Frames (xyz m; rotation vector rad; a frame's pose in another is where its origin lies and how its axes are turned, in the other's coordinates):
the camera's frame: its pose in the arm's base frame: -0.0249 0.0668 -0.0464 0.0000 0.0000 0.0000
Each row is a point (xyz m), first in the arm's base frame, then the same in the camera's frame.
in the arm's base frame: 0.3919 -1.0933 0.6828
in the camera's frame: 0.4168 -1.1601 0.7292
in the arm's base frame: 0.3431 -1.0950 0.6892
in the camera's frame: 0.3680 -1.1618 0.7356
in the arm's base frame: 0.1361 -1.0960 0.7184
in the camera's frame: 0.1610 -1.1628 0.7648
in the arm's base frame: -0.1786 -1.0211 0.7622
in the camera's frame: -0.1537 -1.0879 0.8086
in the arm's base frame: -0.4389 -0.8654 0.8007
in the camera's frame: -0.4140 -0.9322 0.8471
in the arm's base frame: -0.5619 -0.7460 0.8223
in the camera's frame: -0.5370 -0.8128 0.8687
